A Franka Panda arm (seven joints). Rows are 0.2 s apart.
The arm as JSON. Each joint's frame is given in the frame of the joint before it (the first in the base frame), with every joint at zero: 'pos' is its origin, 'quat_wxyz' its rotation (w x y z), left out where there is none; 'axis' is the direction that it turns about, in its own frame. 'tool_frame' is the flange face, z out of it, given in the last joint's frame.
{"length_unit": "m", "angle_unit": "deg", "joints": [
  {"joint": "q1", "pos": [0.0, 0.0, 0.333], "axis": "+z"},
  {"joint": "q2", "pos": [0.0, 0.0, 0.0], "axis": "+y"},
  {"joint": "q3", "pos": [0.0, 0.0, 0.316], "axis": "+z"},
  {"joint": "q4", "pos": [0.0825, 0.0, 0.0], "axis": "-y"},
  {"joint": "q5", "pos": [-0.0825, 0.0, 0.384], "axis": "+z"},
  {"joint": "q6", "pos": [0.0, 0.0, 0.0], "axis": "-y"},
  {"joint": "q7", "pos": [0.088, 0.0, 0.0], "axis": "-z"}
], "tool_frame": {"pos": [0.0, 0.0, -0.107], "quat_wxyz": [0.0, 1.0, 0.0, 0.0]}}
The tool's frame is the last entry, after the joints.
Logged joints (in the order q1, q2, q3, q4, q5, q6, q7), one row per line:
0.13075, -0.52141, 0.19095, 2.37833, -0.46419, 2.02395, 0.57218
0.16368, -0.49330, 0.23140, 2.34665, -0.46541, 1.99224, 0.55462
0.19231, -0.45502, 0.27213, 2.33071, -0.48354, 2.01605, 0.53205
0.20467, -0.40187, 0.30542, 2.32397, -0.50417, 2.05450, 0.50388
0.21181, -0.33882, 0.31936, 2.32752, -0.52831, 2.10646, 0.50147
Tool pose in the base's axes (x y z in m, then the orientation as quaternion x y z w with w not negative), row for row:
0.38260, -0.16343, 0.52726, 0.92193, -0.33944, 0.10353, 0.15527
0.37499, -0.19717, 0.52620, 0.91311, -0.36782, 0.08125, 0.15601
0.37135, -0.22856, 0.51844, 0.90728, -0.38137, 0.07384, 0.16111
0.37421, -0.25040, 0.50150, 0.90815, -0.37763, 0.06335, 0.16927
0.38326, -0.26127, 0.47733, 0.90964, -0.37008, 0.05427, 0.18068
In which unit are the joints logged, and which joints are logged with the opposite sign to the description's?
The joints are logged in radians. Opposite sign: q1, q3, q4.
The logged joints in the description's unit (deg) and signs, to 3 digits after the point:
-7.491, -29.875, -10.941, -136.268, -26.596, 115.964, 32.783
-9.378, -28.264, -13.258, -134.453, -26.666, 114.147, 31.777
-11.019, -26.071, -15.592, -133.540, -27.705, 115.511, 30.484
-11.727, -23.025, -17.499, -133.154, -28.887, 117.714, 28.870
-12.136, -19.413, -18.298, -133.357, -30.270, 120.691, 28.732

